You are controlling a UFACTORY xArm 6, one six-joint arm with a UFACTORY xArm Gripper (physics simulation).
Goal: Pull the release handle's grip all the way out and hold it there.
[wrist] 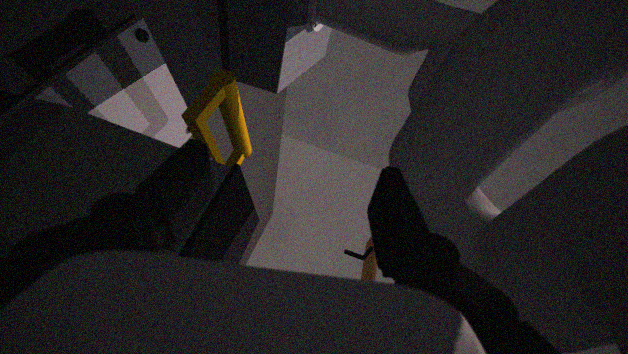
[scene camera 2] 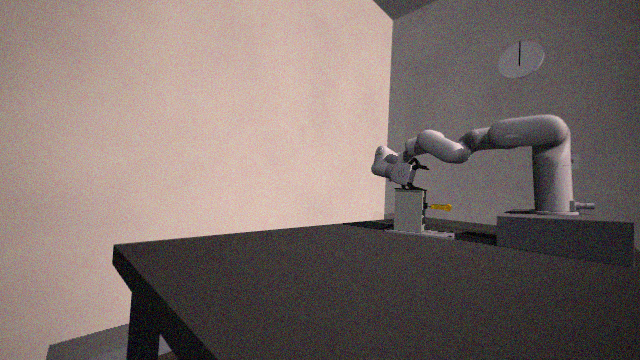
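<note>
The release handle's yellow grip (scene camera 2: 441,207) (wrist: 238,120) is a hollow loop. It sticks out to the right from the side of an upright pale box (scene camera 2: 407,211) in the scene view. In the wrist view it lies left of centre, just beyond the left fingertip. My gripper (scene camera 2: 420,178) (wrist: 293,177) is open and empty. It is tilted, at the top of the box and above the grip, with its lower finger close to the box's top edge. How far out the grip stands is hard to tell.
The box stands on a flat base plate (scene camera 2: 440,234) at the far side of the dark table (scene camera 2: 320,290). The arm's grey pedestal (scene camera 2: 565,240) is to the right. A small orange-brown piece (wrist: 369,267) shows beside the right finger in the wrist view.
</note>
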